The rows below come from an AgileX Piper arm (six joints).
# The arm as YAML. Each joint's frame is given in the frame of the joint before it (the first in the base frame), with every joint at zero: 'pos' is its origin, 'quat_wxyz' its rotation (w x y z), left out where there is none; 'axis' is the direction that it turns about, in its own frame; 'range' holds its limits. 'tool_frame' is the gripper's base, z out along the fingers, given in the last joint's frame.
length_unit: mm
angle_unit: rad
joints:
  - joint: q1
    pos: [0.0, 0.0, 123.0]
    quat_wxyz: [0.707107, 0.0, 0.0, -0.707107]
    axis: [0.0, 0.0, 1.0]
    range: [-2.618, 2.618]
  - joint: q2
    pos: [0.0, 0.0, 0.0]
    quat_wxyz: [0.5, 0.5, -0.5, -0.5]
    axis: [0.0, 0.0, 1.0]
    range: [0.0, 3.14]
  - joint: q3
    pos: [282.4, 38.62, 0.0]
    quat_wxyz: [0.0, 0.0, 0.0, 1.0]
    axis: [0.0, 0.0, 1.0]
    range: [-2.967, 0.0]
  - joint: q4
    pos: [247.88, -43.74, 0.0]
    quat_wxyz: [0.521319, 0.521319, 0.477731, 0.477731]
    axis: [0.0, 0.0, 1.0]
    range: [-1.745, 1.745]
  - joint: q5
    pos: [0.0, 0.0, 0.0]
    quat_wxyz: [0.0, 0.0, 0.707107, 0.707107]
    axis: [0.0, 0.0, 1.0]
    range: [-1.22, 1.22]
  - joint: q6
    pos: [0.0, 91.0, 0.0]
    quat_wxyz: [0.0, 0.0, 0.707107, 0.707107]
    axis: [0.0, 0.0, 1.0]
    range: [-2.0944, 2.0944]
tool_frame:
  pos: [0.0, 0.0, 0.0]
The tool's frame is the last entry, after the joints.
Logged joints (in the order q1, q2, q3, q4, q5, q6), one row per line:
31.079 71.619 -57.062 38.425 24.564 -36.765
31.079 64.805 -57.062 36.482 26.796 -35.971
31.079 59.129 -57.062 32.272 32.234 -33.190
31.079 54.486 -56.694 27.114 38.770 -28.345
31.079 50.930 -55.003 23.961 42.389 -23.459
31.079 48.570 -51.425 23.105 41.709 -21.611
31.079 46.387 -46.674 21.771 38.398 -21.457
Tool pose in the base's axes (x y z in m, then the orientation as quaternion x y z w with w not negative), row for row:
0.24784 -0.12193 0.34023 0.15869 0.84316 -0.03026 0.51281
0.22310 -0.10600 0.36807 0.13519 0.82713 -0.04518 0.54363
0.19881 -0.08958 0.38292 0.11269 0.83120 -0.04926 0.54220
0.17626 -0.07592 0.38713 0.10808 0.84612 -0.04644 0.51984
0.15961 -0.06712 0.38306 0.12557 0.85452 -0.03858 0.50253
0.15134 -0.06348 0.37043 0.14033 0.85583 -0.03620 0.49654
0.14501 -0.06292 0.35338 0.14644 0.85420 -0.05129 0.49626
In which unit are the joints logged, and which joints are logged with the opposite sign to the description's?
The joints are logged in degrees. Opposite sign: q1.
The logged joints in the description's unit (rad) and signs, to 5 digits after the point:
-0.54243 1.24999 -0.99592 0.67064 0.42872 -0.64167
-0.54243 1.13106 -0.99592 0.63673 0.46768 -0.62781
-0.54243 1.03200 -0.99592 0.56325 0.56259 -0.57927
-0.54243 0.95096 -0.98950 0.47323 0.67666 -0.49471
-0.54243 0.88890 -0.95998 0.41820 0.73983 -0.40944
-0.54243 0.84771 -0.89754 0.40326 0.72796 -0.37718
-0.54243 0.80961 -0.81461 0.37998 0.67017 -0.37450

